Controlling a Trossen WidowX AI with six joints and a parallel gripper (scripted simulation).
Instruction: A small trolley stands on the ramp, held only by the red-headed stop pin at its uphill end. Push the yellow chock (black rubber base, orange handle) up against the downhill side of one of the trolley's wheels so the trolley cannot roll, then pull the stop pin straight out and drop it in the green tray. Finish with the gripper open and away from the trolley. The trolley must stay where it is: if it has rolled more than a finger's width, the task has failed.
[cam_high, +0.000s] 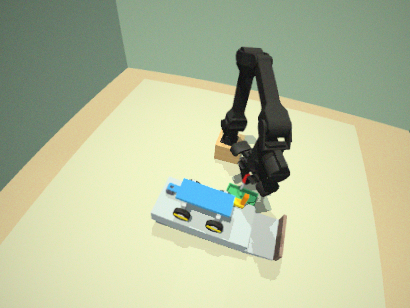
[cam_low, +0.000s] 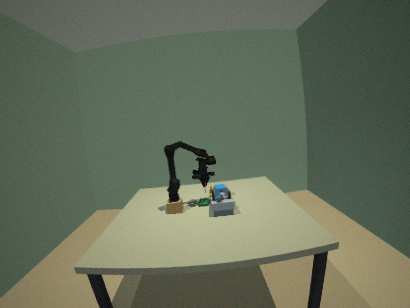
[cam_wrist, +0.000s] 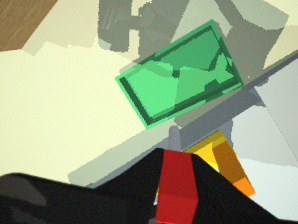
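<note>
Now: gripper tip 20 mm past the green tray and 140 mm above it. Round my gripper tip: brown end stop 100 mm ahead, 170 mm to the left, 100 mm below; blue trolley 110 mm ahead, 100 mm to the right, 20 mm below; red-headed stop pin right at my gripper tip.
</note>
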